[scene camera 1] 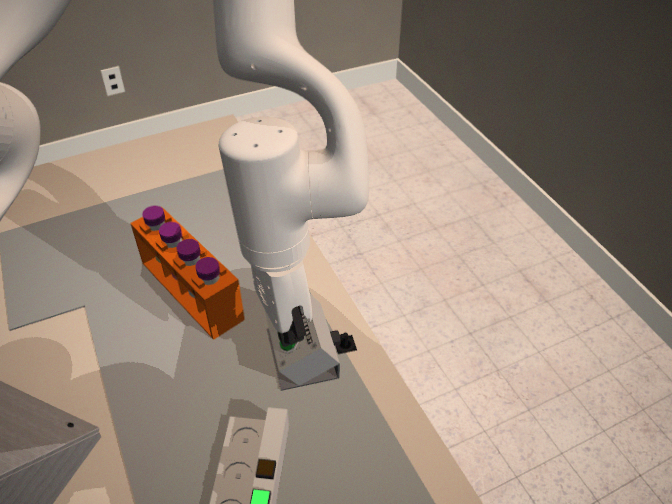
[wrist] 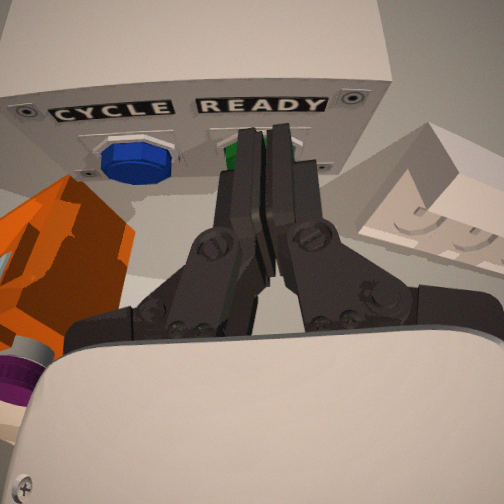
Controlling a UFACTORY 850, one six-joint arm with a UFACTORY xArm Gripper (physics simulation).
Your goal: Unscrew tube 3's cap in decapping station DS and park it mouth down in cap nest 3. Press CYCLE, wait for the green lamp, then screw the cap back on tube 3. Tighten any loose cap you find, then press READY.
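Note:
My gripper (wrist: 264,131) is shut and empty, its fingertips resting against the green READY button (wrist: 231,154) on the sloped grey button box (scene camera 1: 301,358). The blue CYCLE button (wrist: 136,163) sits to its left, untouched. In the scene view the gripper (scene camera 1: 287,339) stands over the green button. The orange decapping station (scene camera 1: 187,268) holds a row of tubes, each with a purple cap (scene camera 1: 188,249) on it; the nearest cap also shows in the wrist view (wrist: 20,372). The cap nest strip (scene camera 1: 246,461) shows empty nests and a lit green lamp (scene camera 1: 261,496).
A dark square indicator (scene camera 1: 265,467) sits on the nest strip above the green lamp. A small black part (scene camera 1: 343,341) lies just right of the button box. A grey wedge-shaped block (scene camera 1: 37,450) stands at the lower left. Tiled floor lies right of the table.

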